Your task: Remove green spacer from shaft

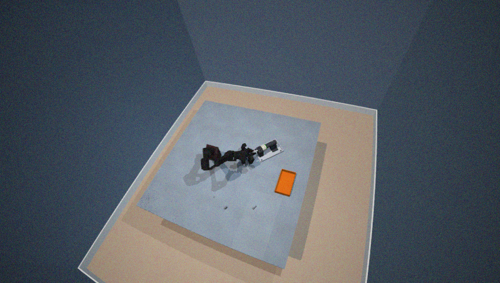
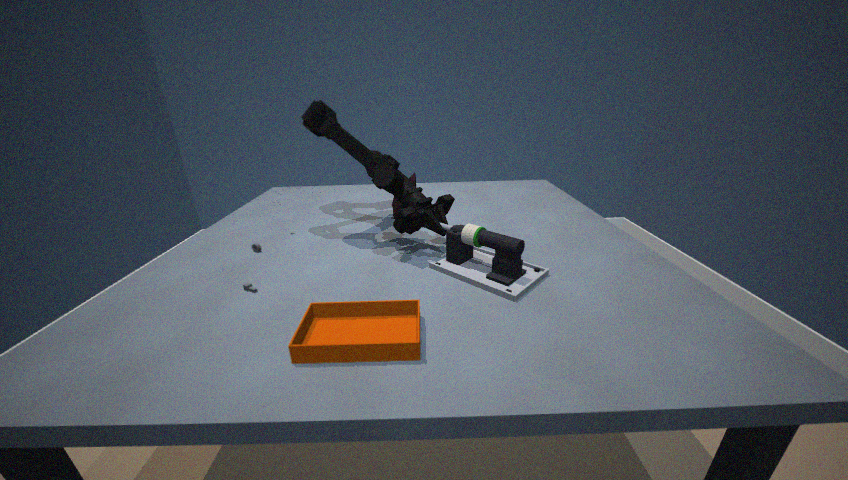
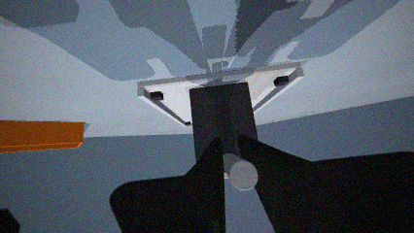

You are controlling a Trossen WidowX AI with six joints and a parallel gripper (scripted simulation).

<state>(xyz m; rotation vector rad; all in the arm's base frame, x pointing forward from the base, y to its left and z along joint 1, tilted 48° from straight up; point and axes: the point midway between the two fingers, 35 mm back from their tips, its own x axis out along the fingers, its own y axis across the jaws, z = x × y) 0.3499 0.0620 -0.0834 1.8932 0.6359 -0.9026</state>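
My gripper tip is now 3 cm short of the grey shaft, 3 cm to the right of it and 2 cm below it. From my gripper tip the other things lie so: orange tray: 32 cm ahead, 16 cm to the right, 5 cm below; white spacer: 5 cm ahead, 6 cm to the left, 2 cm above; green spacer: 7 cm ahead, 7 cm to the left, 2 cm above.
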